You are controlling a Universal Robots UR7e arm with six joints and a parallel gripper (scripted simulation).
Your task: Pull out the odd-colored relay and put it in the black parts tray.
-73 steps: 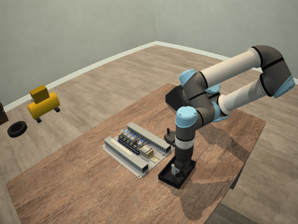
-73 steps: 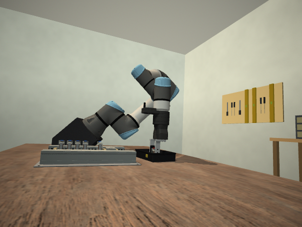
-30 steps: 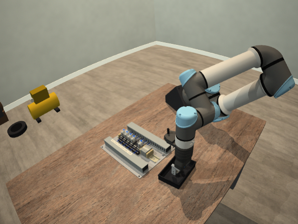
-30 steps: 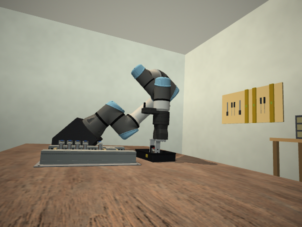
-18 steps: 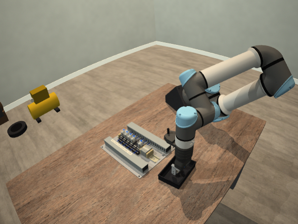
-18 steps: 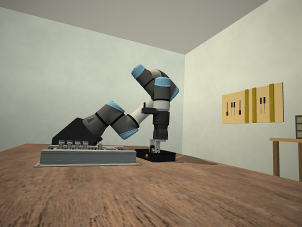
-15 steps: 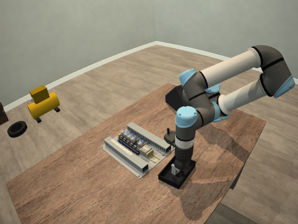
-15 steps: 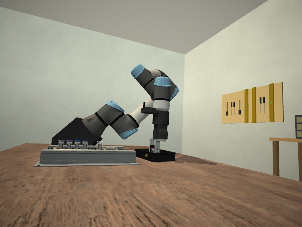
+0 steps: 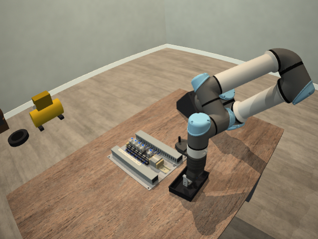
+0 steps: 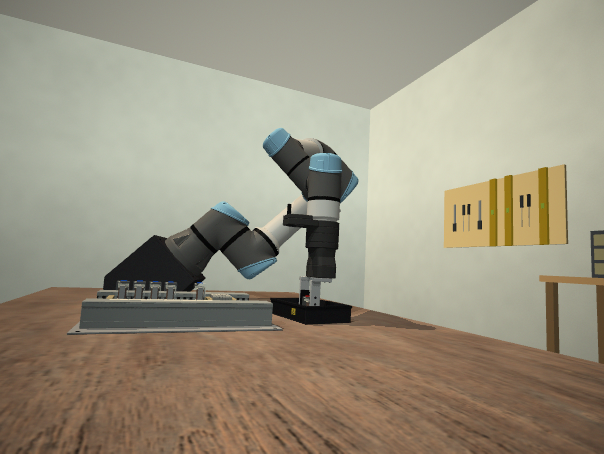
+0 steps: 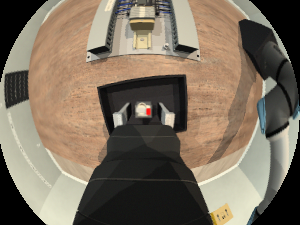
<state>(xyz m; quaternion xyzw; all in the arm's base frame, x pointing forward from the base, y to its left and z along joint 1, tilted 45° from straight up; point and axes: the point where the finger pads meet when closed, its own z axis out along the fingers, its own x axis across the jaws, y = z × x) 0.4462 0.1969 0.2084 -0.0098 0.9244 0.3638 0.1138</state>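
Now: hand 10 mm above the red-button relay. From my hand the other things lie so: grey relay panel: 270 mm to the right, 30 mm ahead, 20 mm below; then black parts tray: 20 mm below.
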